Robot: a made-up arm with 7 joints.
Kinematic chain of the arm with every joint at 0, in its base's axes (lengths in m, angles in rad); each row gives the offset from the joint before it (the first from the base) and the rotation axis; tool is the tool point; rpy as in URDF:
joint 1: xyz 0.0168 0.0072 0.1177 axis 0 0.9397 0.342
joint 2: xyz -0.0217 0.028 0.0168 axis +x
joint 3: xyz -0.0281 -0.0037 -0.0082 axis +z
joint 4: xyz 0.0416 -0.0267 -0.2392 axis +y
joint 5: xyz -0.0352 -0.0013 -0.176 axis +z
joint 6: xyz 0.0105 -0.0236 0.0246 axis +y
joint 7: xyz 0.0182 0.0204 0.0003 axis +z
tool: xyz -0.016 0.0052 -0.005 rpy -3.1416 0 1.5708
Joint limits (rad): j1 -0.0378..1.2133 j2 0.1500..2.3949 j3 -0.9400..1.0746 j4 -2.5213..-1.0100 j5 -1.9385..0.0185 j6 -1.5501..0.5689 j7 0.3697..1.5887
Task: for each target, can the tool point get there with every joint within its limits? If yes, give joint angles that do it. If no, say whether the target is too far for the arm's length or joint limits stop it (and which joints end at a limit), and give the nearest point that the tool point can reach.
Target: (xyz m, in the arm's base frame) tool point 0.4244 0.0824 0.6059
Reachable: no: too far | nearest point 0.2218 0.1648 0.4068 | short by 0.296 m
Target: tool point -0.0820 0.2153 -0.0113
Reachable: yes | joints 0.8333 1.5560 -0.6255 -2.2116 -1.1003 -0.2366 0.8579
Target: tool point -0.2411 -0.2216 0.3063
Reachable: no: joint limits stop it (at a limit: joint 1, joint 3, joint 4, joint 7) | nearest point -0.1090 -0.0984 0.0399 | short by 0.322 m
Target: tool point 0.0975 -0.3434 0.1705
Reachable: no: joint limits stop it (at a limit: joint 1, joint 2, joint 3, joint 4, joint 7) | nearest point -0.0682 -0.1286 0.0338 | short by 0.304 m
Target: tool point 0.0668 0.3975 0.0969
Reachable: yes | joints 0.5601 1.6604 0.1585 -1.1351 -0.8838 -0.0060 0.7575
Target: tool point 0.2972 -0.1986 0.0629
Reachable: no: joint limits stop it (at a limit: joint 1, joint 2, joint 6, joint 7) | nearest point 0.1317 -0.0585 -0.0396 | short by 0.240 m
